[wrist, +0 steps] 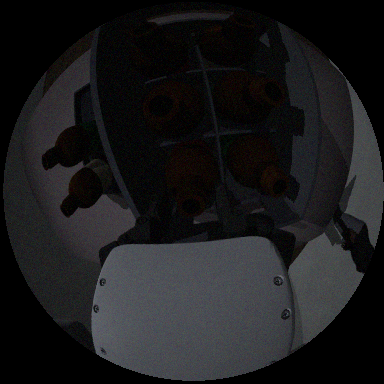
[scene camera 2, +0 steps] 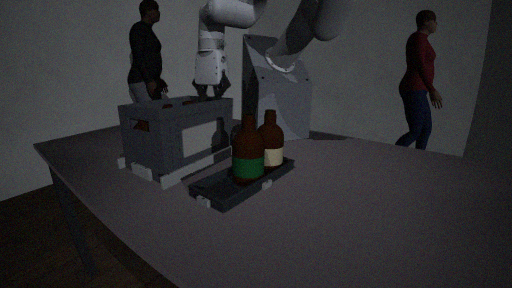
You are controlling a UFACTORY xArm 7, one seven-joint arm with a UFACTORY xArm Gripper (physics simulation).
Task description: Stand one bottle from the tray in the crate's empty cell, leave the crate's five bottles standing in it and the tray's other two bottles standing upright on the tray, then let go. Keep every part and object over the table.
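Places are measured from the arm's base along level axes (x left, y back, z up), in metres.
Pixels of known places: gripper, fingertip midpoint: (wrist: 191,194); arm's base, origin of the base link: (scene camera 2: 279,60).
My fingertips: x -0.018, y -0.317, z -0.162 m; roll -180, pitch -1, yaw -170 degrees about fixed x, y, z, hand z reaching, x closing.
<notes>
Ahead of a thing's pixels: the offset from my fingertips to its top centre. "pt": to the spot under its first point. Level surfaces: height alone.
The grey crate {dy -0.097, dx -0.020, dz +0.030 m} (scene camera 2: 172,137) (wrist: 95,75) has a bottle showing in every cell in the wrist view, though the far pair is very dark. My gripper (scene camera 2: 211,94) (wrist: 191,194) is part open over the crate's end by the robot base, its fingers apart on either side of the neck of one brown bottle {dy +0.000, dx +0.000, dz +0.018 m} (wrist: 191,170) standing in an end cell. Beside that is another crate bottle {dy -0.023, dx -0.086, dz +0.018 m} (wrist: 254,157). A green-labelled bottle {dy -0.058, dx +0.213, dz +0.015 m} (scene camera 2: 248,150) (wrist: 72,145) and a cream-labelled bottle {dy +0.029, dx +0.205, dz +0.015 m} (scene camera 2: 271,142) (wrist: 85,187) stand upright on the dark tray {pt dy -0.146, dx +0.201, dz -0.140 m} (scene camera 2: 215,190). The fingertips are partly hidden.
The tray lies alongside the crate on the table {dz -0.145 m} (scene camera 2: 350,215). Pale low strips {pt dy -0.115, dx +0.090, dz -0.129 m} (scene camera 2: 197,167) border the crate's base, and small pale blocks {pt dy -0.199, dx +0.229, dz -0.133 m} (scene camera 2: 203,201) touch the tray. The robot's grey pedestal (scene camera 2: 285,105) stands behind. Two people stand beyond the table.
</notes>
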